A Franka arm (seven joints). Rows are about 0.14 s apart.
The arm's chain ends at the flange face. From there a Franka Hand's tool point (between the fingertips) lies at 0.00 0.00 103.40 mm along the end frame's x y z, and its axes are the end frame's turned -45 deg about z.
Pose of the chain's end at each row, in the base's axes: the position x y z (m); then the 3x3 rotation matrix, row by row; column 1 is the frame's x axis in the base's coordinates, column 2 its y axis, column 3 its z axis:
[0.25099, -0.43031, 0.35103], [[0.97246, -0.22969, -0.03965], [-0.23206, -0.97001, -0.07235], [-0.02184, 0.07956, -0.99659]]
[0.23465, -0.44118, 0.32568], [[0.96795, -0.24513, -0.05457], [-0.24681, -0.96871, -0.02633], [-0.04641, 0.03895, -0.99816]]
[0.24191, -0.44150, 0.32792], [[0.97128, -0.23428, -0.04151], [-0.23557, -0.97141, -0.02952], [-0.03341, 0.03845, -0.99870]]
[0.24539, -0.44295, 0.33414], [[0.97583, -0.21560, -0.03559], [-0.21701, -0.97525, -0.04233], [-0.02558, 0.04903, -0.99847]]
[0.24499, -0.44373, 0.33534], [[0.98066, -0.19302, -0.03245], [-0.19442, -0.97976, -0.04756], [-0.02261, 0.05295, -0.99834]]
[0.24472, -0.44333, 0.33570], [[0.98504, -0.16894, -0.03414], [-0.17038, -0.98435, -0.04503], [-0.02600, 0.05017, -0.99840]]
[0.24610, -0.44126, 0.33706], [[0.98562, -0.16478, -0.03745], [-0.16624, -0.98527, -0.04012], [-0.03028, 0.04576, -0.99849]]
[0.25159, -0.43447, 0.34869], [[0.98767, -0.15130, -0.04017], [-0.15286, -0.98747, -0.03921], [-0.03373, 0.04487, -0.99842]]
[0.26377, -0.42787, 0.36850], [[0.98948, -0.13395, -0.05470], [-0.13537, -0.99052, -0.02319], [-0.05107, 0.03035, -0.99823]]
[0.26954, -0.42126, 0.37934], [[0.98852, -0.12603, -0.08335], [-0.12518, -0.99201, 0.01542], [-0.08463, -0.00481, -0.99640]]
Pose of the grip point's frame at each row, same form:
[0.24689, -0.43779, 0.24798], [[0.85005, 0.52522, -0.03965], [0.52181, -0.84999, -0.07235], [-0.07170, 0.04081, -0.99659]]
[0.22901, -0.44390, 0.22247], [[0.85778, 0.51111, -0.05457], [0.51046, -0.85950, -0.02633], [-0.06036, -0.00528, -0.99816]]
[0.23762, -0.44455, 0.22465], [[0.85246, 0.52114, -0.04151], [0.52032, -0.85346, -0.02952], [-0.05081, 0.00356, -0.99870]]
[0.24171, -0.44733, 0.23090], [[0.84247, 0.53756, -0.03559], [0.53616, -0.84306, -0.04233], [-0.05276, 0.01658, -0.99847]]
[0.24163, -0.44865, 0.23211], [[0.82992, 0.55695, -0.03245], [0.55532, -0.83027, -0.04756], [-0.05343, 0.02145, -0.99834]]
[0.24119, -0.44799, 0.23247], [[0.81599, 0.57707, -0.03414], [0.57556, -0.81652, -0.04503], [-0.05386, 0.01709, -0.99840]]
[0.24223, -0.44541, 0.23382], [[0.81346, 0.58042, -0.03745], [0.57914, -0.81424, -0.04012], [-0.05377, 0.01095, -0.99849]]
[0.24744, -0.43852, 0.24545], [[0.80537, 0.59140, -0.04017], [0.59016, -0.80634, -0.03921], [-0.05558, 0.00788, -0.99842]]
[0.25811, -0.43027, 0.26528], [[0.79438, 0.60495, -0.05470], [0.60468, -0.79612, -0.02319], [-0.05757, -0.01465, -0.99823]]
[0.26092, -0.41967, 0.27631], [[0.78811, 0.60987, -0.08335], [0.61294, -0.78997, 0.01542], [-0.05644, -0.06324, -0.99640]]

